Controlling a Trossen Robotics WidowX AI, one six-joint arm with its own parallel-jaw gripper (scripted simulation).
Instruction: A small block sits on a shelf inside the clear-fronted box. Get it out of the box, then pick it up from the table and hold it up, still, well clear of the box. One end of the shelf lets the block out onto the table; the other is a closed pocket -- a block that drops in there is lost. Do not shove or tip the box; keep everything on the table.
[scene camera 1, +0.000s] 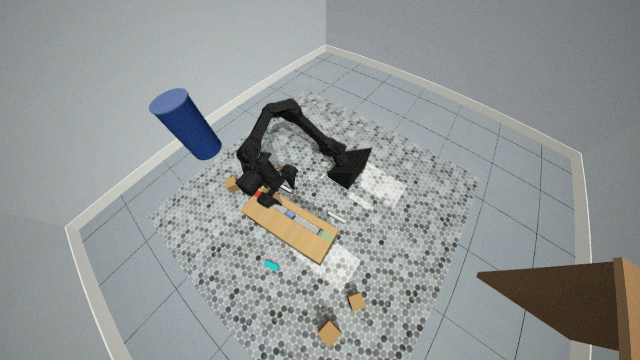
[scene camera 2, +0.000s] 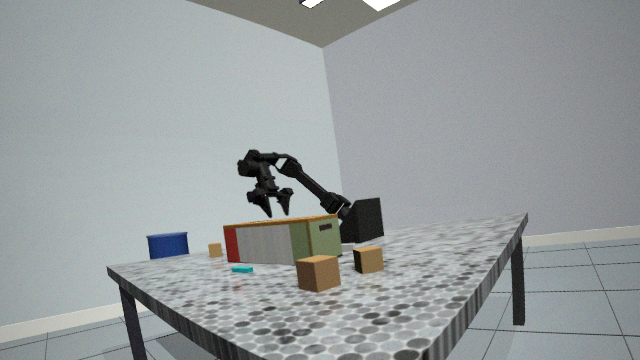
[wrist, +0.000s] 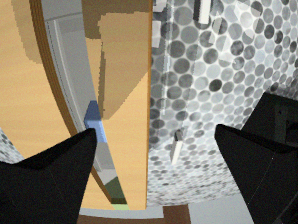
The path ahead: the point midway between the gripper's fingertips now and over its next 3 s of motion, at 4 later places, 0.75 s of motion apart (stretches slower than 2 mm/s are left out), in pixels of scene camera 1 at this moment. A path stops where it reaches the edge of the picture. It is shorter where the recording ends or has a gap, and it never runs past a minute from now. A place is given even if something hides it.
The gripper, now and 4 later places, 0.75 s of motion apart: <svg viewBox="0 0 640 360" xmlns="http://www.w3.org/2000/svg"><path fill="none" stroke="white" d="M287 197L289 201L293 204L303 211L307 213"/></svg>
